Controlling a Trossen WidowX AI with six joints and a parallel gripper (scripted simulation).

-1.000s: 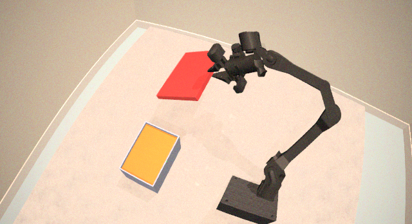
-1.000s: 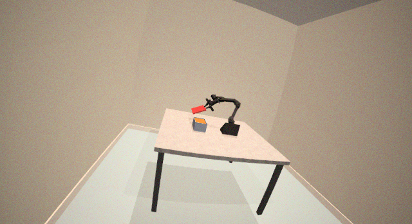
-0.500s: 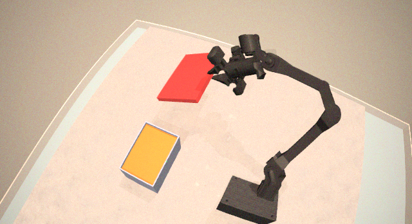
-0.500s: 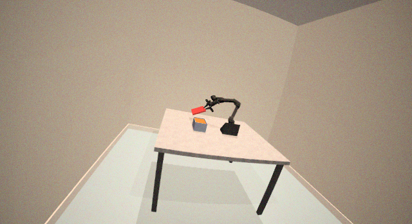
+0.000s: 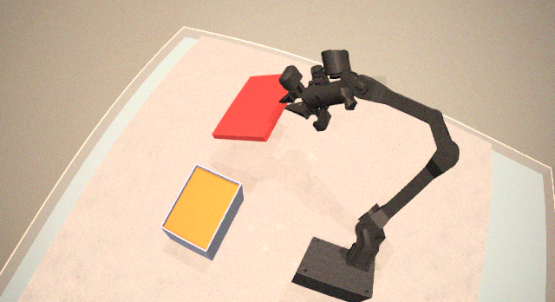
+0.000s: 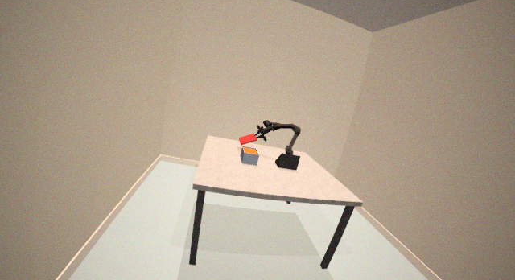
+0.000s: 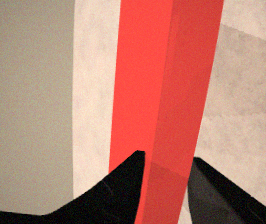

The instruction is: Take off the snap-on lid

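Now: gripper tip 7 cm short of the red lid and 3 cm above it. From my gripper tip the other things lie so: storage box: 33 cm to the left, 11 cm below, 7 cm ahead.
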